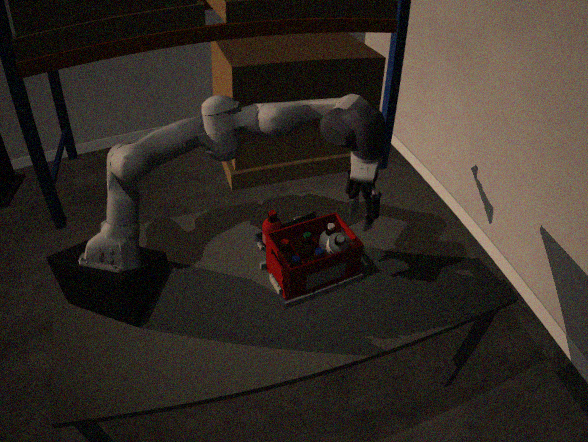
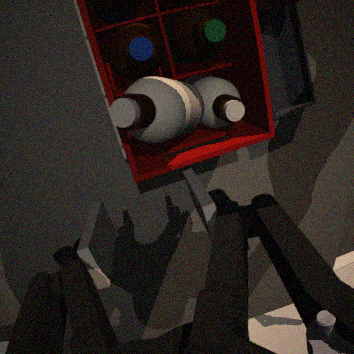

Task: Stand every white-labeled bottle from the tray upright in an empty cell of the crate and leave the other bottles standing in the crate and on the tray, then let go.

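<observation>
The red crate (image 1: 350,227) (image 2: 262,75) holds two pale bottles at its end nearest the gripper. One pale bottle (image 1: 337,245) (image 2: 160,112) with a light band leans, its cap toward the crate's long front wall. The other pale bottle (image 1: 326,241) (image 2: 212,95) stands beside it, its cap tipped toward the crate's end. Their lower parts are hidden. The dark tray (image 1: 305,218) (image 2: 302,60) lies behind the crate. A red bottle (image 1: 271,229) stands by the crate's back left corner. My gripper (image 1: 361,220) (image 2: 147,202) is partly open and empty, above and outside the crate's right end.
A blue cap (image 1: 319,251) (image 2: 141,48), a green cap (image 1: 307,235) (image 2: 215,30), another blue cap (image 1: 296,259) and a red cap (image 1: 285,242) show in other cells. Crate walls and dividers surround them. A large cardboard box (image 1: 310,80) and shelf post (image 1: 395,75) stand behind the arm.
</observation>
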